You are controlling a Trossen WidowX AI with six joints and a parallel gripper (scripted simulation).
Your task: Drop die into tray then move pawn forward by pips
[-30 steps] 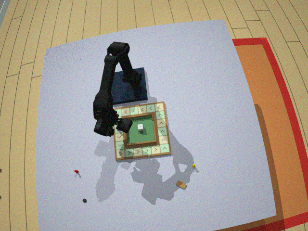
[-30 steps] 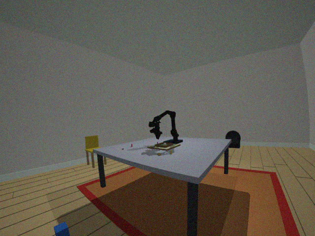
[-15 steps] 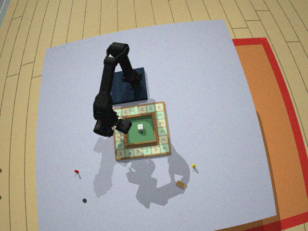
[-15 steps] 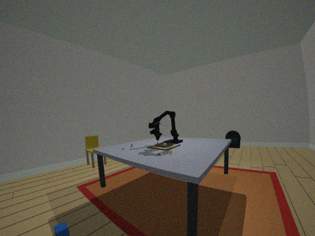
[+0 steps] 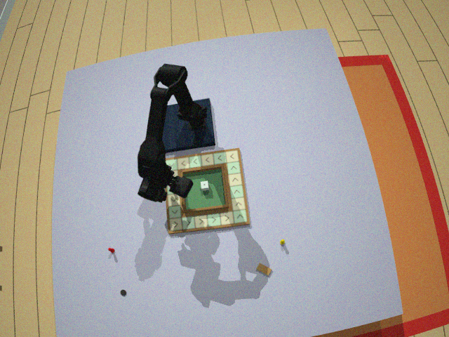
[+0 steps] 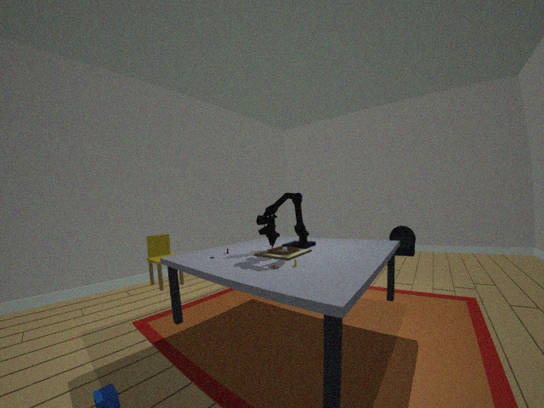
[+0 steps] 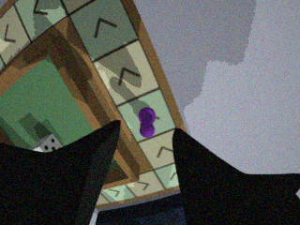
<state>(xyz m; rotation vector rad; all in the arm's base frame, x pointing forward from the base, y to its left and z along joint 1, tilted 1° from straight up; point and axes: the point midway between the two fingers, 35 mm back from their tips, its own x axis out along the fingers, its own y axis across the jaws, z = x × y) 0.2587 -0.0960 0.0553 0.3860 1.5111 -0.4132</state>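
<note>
My gripper tip is 20 mm above the purple pawn. Round my gripper tip: red pawn: 220 mm ahead, 240 mm to the right, 30 mm below; white die: 120 mm to the left, 20 mm below; green dice tray: 10 mm ahead, 120 mm to the left, 40 mm below.
</note>
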